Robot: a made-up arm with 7 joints. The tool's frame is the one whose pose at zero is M. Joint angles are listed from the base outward.
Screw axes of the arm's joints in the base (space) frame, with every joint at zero. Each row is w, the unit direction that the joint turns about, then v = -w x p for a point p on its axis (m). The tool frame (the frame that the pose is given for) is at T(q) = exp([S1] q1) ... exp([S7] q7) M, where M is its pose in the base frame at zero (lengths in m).
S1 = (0, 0, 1, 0.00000, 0.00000, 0.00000)
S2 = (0, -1, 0, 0.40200, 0.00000, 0.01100)
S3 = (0, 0, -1, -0.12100, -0.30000, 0.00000)
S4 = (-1, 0, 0, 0.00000, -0.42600, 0.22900)
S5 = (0, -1, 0, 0.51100, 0.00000, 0.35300)
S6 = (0, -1, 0, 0.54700, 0.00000, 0.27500)
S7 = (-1, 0, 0, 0.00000, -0.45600, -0.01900)
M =
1 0 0 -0.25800
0 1 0 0.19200
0 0 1 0.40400
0 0 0 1
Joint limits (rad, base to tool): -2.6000..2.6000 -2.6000..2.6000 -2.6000..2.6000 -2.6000..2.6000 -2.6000..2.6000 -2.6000..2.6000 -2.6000..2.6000
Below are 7 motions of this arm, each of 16 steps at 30 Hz.
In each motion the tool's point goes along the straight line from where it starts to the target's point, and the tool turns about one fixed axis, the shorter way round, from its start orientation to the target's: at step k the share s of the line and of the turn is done. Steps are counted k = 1, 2, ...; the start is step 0. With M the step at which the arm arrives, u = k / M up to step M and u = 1 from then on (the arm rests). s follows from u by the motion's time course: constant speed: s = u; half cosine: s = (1 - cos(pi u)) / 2; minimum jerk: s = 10 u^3 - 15 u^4 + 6 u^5.
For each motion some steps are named. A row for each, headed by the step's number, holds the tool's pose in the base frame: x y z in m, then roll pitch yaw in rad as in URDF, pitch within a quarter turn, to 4 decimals.
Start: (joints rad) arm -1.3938 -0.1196 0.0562 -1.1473 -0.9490 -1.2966 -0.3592
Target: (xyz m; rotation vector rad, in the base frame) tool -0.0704 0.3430 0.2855 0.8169 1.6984 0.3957
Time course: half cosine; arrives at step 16
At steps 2, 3, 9, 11, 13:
2: 0.0867 0.3546 0.4576 2.2829 0.2667 0.9013
3: 0.0791 0.3540 0.4493 2.2606 0.2859 0.9405
9: -0.0047 0.3478 0.3575 2.0641 0.5460 1.3669
11: -0.0341 0.3457 0.3253 2.0217 0.6523 1.5196
13: -0.0566 0.3440 0.3006 2.0017 0.7366 1.6419

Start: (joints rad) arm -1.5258 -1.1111 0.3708 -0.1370 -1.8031 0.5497 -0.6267
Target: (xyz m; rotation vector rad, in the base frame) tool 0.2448 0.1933 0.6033 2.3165 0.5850 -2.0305
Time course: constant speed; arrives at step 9
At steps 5, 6, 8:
5: 0.2198 0.1760 0.6342 -2.1023 1.0691 1.4483
6: 0.2260 0.1803 0.6265 -2.1067 1.1222 1.4090
8: 0.2385 0.1890 0.6110 -2.1361 1.2278 1.3112

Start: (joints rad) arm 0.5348 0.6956 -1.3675 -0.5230 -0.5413 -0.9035 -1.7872
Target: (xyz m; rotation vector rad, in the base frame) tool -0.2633 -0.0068 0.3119 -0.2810 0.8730 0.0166
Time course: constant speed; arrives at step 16
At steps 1, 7, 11, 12, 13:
1: -0.2021 0.1613 0.3008 1.0620 1.2824 1.2265
7: -0.2266 0.0940 0.3052 0.1501 1.2122 0.3351
11: -0.2429 0.0492 0.3082 -0.1658 1.0705 0.0330
12: -0.2470 0.0380 0.3089 -0.2185 1.0303 -0.0161
13: -0.2511 0.0268 0.3097 -0.2642 0.9889 -0.0582

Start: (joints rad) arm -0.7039 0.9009 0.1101 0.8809 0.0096 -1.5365 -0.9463
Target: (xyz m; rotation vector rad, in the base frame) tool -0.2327 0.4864 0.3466 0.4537 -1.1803 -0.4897
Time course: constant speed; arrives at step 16
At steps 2, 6, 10, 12, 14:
2: -0.0588 0.3729 0.3430 0.5858 0.3061 -1.5954
6: -0.1085 0.4053 0.3441 0.7783 0.0007 -1.3998
10: -0.1582 0.4377 0.3451 0.9166 -0.3320 -1.2573
12: -0.1830 0.4540 0.3456 0.9729 -0.5043 -1.1981
14: -0.2079 0.4702 0.3461 1.0230 -0.6793 -1.1440

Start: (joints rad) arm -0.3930 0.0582 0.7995 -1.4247 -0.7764 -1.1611 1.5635
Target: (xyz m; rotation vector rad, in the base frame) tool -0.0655 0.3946 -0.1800 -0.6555 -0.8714 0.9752
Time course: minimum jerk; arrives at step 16
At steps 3, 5, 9, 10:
3: -0.3736 0.4305 0.1072 -0.0367 0.0802 0.7552
5: -0.3311 0.4256 0.0676 -0.1555 -0.0020 0.7972
9: -0.1899 0.4091 -0.0640 -0.5824 -0.2267 1.0049
10: -0.1546 0.4050 -0.0969 -0.6987 -0.2670 1.0720

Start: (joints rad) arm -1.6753 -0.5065 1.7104 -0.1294 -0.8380 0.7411 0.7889
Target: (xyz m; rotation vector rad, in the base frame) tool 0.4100 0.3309 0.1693 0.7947 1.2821 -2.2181
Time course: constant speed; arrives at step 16
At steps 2, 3, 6, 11, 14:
2: 0.1762 0.3535 0.3286 -1.1577 0.1149 2.9191
3: 0.1929 0.3519 0.3172 -1.1546 0.1610 2.9392
6: 0.2430 0.3470 0.2831 -1.1394 0.2986 3.0017
11: 0.3265 0.3390 0.2262 -1.0900 0.5248 3.1204
14: 0.3766 0.3341 0.1921 -1.0407 0.6571 -3.0762

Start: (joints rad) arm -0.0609 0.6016 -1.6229 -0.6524 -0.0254 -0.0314 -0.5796
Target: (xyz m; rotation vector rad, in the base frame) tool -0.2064 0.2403 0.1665 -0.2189 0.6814 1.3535
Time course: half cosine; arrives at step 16
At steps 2, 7, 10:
2: -0.2919 0.1826 0.2879 0.6193 0.1060 1.5570
7: -0.2595 0.2045 0.2419 0.5041 0.2955 1.5563
10: -0.2338 0.2218 0.2055 0.4065 0.4449 1.5387

